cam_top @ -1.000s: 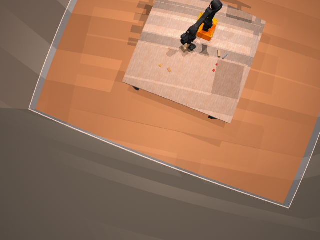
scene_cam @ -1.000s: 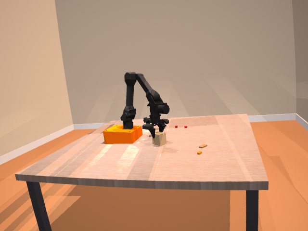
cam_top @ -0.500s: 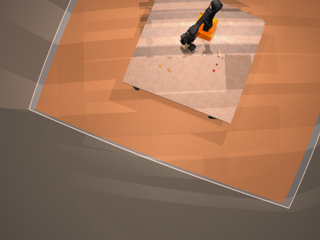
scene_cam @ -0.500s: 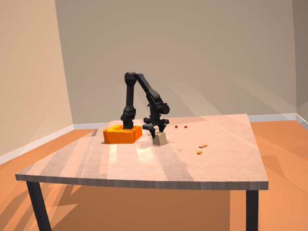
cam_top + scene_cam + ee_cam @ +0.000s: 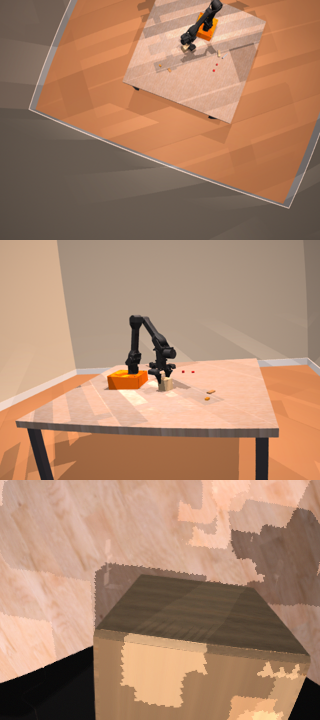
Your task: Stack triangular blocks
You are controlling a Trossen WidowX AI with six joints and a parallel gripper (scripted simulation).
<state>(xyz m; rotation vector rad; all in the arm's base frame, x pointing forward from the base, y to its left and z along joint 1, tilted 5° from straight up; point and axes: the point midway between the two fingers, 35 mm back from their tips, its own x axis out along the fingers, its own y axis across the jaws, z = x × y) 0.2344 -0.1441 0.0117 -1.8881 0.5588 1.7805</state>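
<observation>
Now: gripper tip 1 cm below the triangular block. The rest, counted from my gripper tip: orange cube 27 cm ahead, 22 cm to the right, 4 cm below; tan bar 37 cm to the left, 5 cm behind, 3 cm below; grey bar 44 cm to the left, 4 cm below, 4 cm behind.
</observation>
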